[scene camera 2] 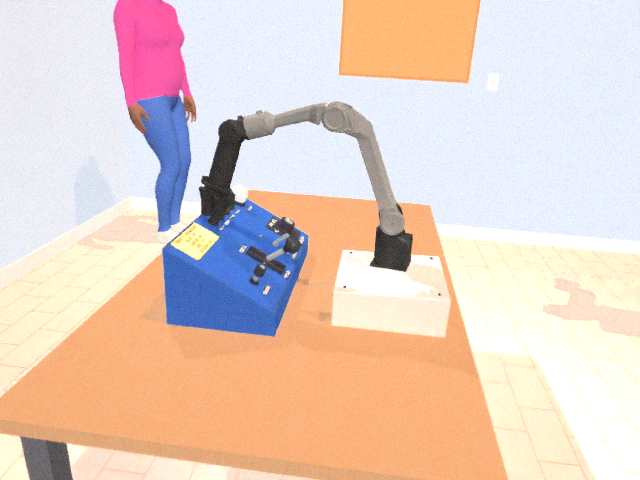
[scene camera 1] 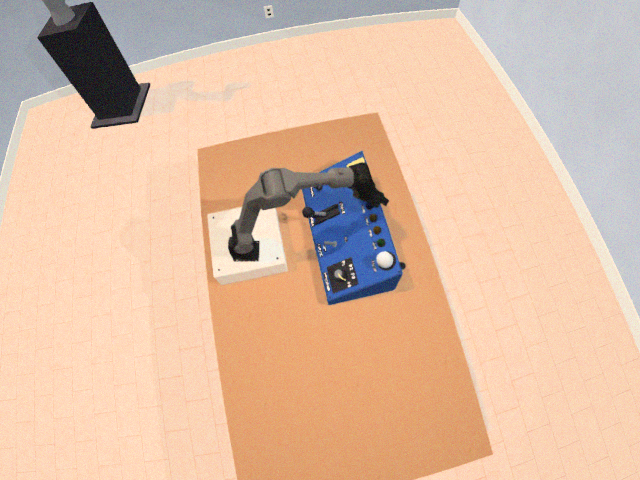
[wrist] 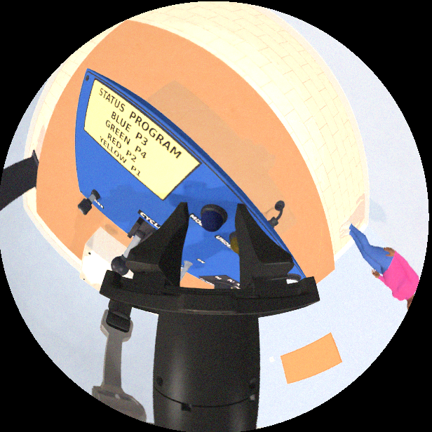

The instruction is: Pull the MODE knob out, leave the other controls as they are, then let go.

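The MODE knob (wrist: 213, 218) is a dark blue round knob on the sloped face of the blue console (scene camera 1: 364, 295) (scene camera 2: 217, 299) (wrist: 92, 165), with its label partly hidden by a finger. My gripper (scene camera 1: 378, 203) (scene camera 2: 212, 219) (wrist: 211, 210) is open, pointing down at the console's upper edge. In the wrist view the knob shows between the two spread fingers, with a gap on either side. In the scene views the gripper hides the knob. How far the knob stands out from the panel I cannot tell.
An amber knob (scene camera 1: 376, 229) (wrist: 234, 242), a green knob (scene camera 1: 381, 242) and a white knob (scene camera 1: 384, 259) (scene camera 2: 239, 193) continue the row. The CYCLE lever (scene camera 1: 308, 212) (scene camera 2: 291, 243) (wrist: 119, 265), a toggle (scene camera 1: 330, 243) and a rotary selector (scene camera 1: 339, 274) sit lower. A yellow status sign (scene camera 2: 195, 241) (wrist: 142, 137) lies beside the MODE knob.
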